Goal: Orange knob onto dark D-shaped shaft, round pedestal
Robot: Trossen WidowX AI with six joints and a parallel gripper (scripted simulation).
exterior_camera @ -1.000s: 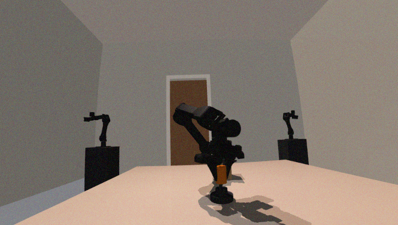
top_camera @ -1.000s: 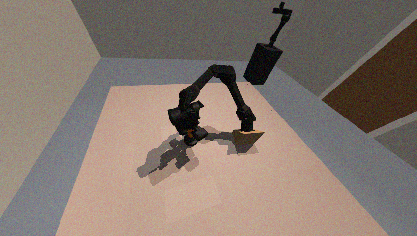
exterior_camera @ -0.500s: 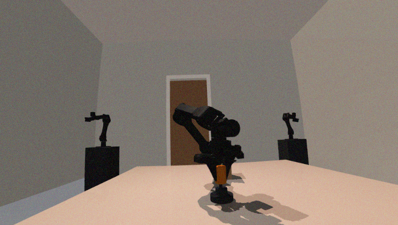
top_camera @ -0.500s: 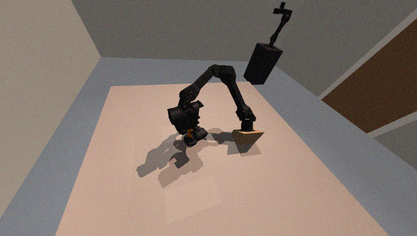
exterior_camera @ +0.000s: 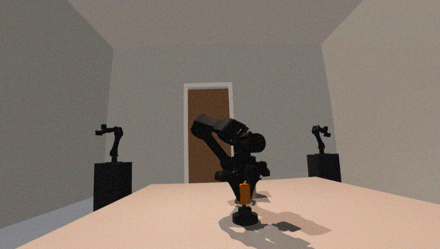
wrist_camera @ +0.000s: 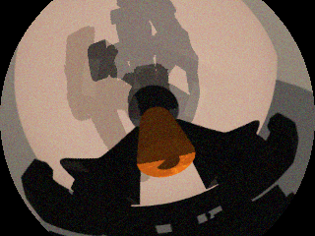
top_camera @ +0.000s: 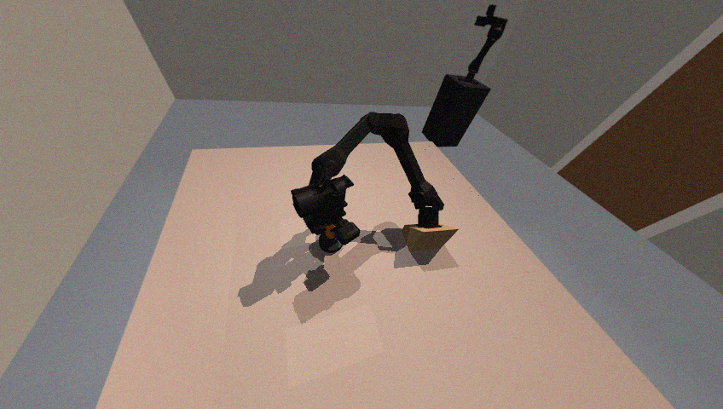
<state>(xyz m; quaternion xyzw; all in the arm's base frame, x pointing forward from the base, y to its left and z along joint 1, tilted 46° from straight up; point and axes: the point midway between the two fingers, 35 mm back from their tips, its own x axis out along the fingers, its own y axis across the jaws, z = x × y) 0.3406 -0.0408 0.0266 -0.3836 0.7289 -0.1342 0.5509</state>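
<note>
Now: gripper tip 20 mm below the orange knob. Also, from my gripper tip: pedestal: 40 mm below.
</note>
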